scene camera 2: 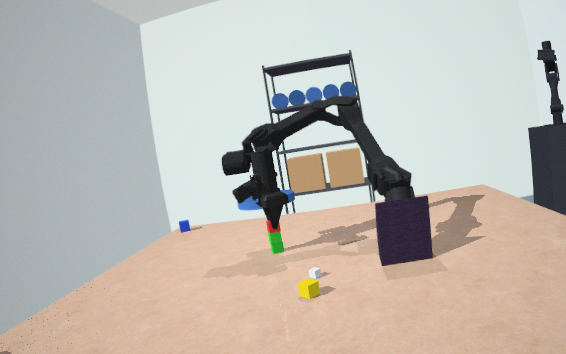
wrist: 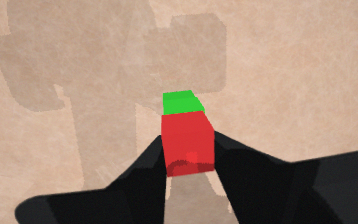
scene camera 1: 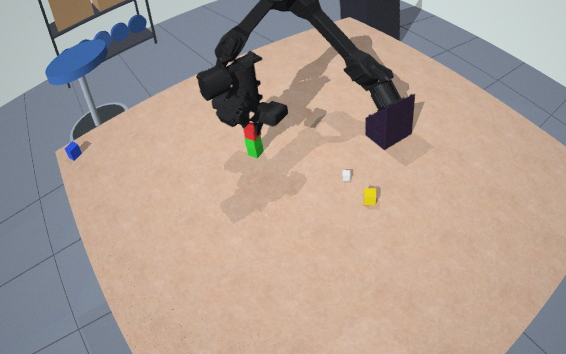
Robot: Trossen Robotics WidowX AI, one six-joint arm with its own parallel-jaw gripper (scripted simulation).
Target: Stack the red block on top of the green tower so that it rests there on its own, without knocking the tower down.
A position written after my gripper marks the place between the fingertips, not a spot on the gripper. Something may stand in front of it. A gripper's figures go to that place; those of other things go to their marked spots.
My gripper (wrist: 185,138): 0.12 m from the lens. A red block (wrist: 188,138): 0.09 m from the lens.
